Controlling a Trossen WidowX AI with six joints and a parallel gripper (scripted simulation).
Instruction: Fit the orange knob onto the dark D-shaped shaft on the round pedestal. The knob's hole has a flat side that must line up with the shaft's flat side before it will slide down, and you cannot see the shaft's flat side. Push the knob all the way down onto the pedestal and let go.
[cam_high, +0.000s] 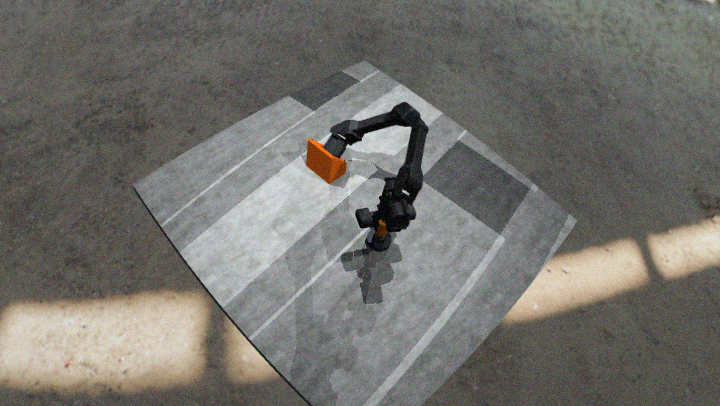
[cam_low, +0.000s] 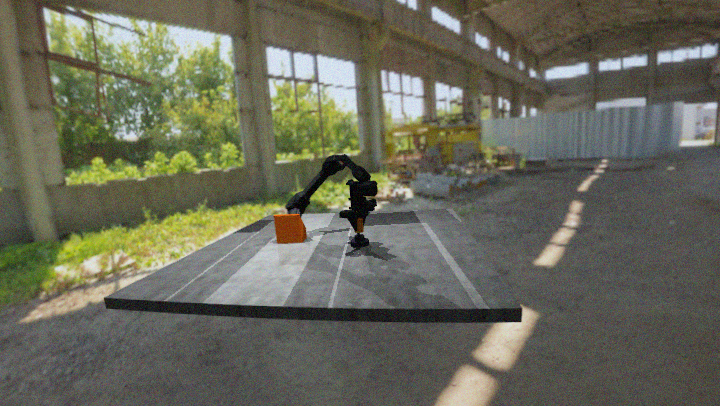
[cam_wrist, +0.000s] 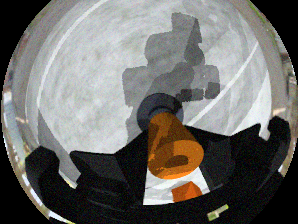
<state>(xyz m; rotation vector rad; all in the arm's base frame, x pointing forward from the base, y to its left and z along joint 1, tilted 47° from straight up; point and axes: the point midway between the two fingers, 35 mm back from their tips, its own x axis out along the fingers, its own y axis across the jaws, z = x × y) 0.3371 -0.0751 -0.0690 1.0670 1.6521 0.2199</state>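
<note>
My gripper tip is now 20 mm below the orange knob. Round my gripper tip: dark round pedestal 40 mm below.
</note>
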